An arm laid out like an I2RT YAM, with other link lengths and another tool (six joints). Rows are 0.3 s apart.
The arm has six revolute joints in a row. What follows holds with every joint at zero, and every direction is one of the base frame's.
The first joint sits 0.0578 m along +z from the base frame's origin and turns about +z.
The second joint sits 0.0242 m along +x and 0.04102 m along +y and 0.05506 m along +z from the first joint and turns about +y.
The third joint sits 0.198 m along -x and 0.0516 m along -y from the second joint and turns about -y.
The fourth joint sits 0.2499 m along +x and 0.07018 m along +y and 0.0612 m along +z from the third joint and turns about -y.
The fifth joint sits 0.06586 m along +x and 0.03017 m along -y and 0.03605 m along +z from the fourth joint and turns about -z.
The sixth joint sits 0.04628 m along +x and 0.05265 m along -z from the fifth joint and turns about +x.
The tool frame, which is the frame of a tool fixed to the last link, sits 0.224 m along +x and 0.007 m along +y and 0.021 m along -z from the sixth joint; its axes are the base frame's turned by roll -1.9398, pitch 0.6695 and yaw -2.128 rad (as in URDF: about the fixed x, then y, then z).
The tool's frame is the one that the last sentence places.
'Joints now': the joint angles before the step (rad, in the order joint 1, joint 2, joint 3, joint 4, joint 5, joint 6). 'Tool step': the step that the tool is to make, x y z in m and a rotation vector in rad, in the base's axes. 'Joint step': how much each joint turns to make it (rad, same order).
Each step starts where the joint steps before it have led.
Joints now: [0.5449 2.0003 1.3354 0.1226 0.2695 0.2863]
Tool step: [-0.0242 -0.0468 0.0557 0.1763 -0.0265 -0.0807]
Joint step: [-0.0878 -0.3588 -0.2877 0.0083 -0.0744 0.1243]
